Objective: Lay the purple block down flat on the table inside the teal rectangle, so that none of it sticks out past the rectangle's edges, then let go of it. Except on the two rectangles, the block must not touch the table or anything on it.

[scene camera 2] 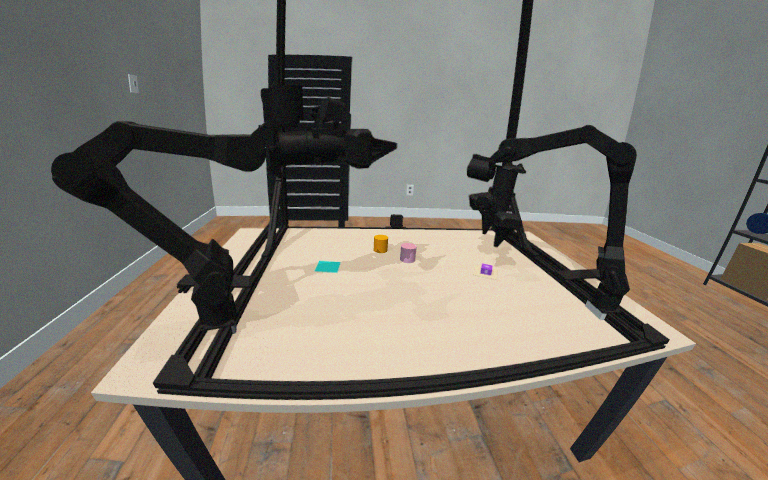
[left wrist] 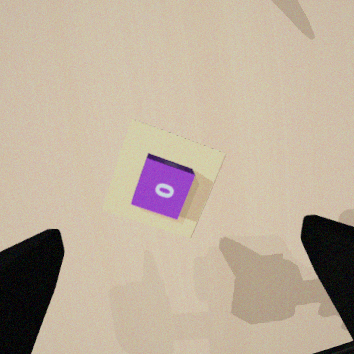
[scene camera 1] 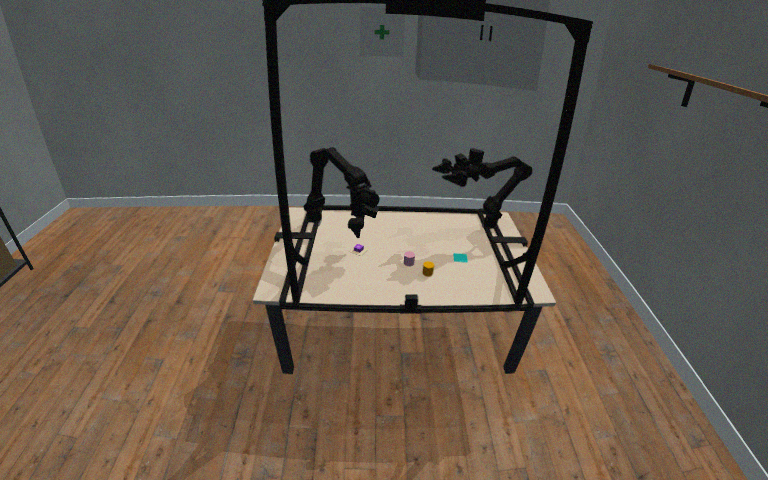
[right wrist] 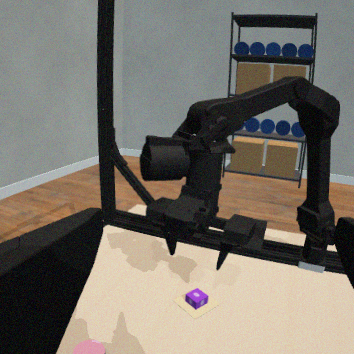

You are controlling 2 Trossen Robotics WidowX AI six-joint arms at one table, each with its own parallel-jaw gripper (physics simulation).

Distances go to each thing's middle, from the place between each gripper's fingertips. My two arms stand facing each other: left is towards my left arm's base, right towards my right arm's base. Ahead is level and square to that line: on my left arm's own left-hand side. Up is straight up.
Now: left hand 10 cm above the pale tan rectangle (left wrist: 141, 138), 1 cm to the right of it and 1 cm short of it.
Now: the pale tan rectangle 340 mm below my right hand, 330 mm to the left of it and 100 mm behind it.
